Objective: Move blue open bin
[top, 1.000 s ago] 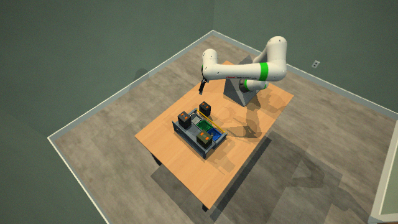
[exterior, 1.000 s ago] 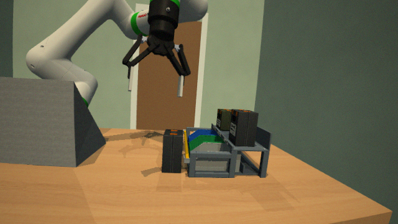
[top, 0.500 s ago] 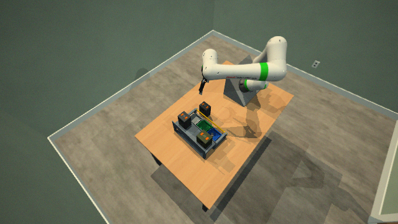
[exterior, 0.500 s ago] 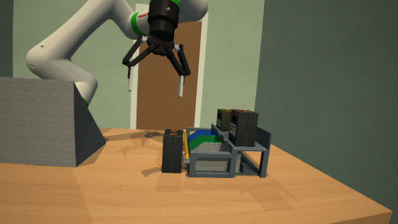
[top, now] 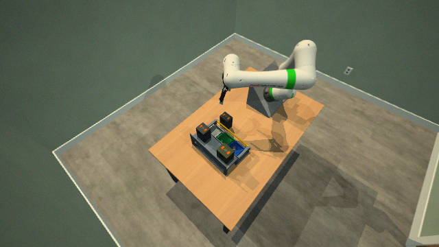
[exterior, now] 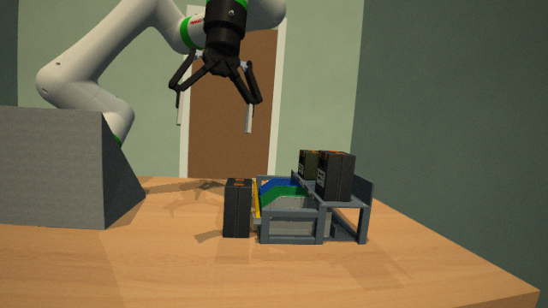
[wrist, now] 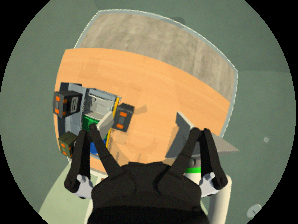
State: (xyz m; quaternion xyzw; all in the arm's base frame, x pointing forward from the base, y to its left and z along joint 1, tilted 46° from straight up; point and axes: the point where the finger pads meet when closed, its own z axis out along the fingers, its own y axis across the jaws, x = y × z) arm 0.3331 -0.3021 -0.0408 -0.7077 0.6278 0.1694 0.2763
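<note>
The yellow rod lies 14 cm ahead of my hand, 17 cm to the left of it and 21 cm below it. The rest, counted from my hand: green bin 24 cm ahead, 15 cm to the left, 23 cm below; grey bin 22 cm ahead, 4 cm to the left, 23 cm below; black box 7 cm ahead, 6 cm to the left, 21 cm below.
</note>
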